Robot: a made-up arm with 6 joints.
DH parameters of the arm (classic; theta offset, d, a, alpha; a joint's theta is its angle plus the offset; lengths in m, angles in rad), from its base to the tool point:
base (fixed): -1.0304 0 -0.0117 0
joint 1: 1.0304 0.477 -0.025 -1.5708
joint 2: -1.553 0 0.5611 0
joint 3: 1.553 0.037 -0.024 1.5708
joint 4: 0 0.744 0 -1.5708
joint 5: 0 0.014 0.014 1.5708
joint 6: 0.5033 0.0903 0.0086 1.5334
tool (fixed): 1.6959 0.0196 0 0
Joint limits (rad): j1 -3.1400..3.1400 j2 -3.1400..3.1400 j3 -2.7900..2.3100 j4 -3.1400..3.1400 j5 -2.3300..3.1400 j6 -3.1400..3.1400
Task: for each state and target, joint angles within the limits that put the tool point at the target. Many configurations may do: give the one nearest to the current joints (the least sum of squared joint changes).
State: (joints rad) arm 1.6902 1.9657 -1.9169 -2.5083 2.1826 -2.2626
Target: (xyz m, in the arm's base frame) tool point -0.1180 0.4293 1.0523
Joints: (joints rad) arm 1.8699 1.7755 -1.7822 -2.5262 2.1525 -2.2585
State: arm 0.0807 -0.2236 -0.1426 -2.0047 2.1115 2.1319
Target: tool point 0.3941 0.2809 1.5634
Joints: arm 0.6432 0.1826 0.4668 -1.9292 2.3687 2.0698
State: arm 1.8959 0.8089 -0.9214 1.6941 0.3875 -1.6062
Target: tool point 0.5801 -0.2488 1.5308
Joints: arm 2.8177 0.0826 -0.9865 1.6976 0.2423 -1.6359
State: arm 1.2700 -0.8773 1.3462 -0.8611 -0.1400 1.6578
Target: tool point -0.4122 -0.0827 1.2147
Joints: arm 0.3631 -1.7383 1.9374 -0.8203 -0.2388 1.7099
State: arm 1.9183 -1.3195 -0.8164 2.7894 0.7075 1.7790
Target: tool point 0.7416 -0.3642 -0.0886
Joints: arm 2.7099 -1.2606 -1.3812 2.8708 0.8200 1.7687
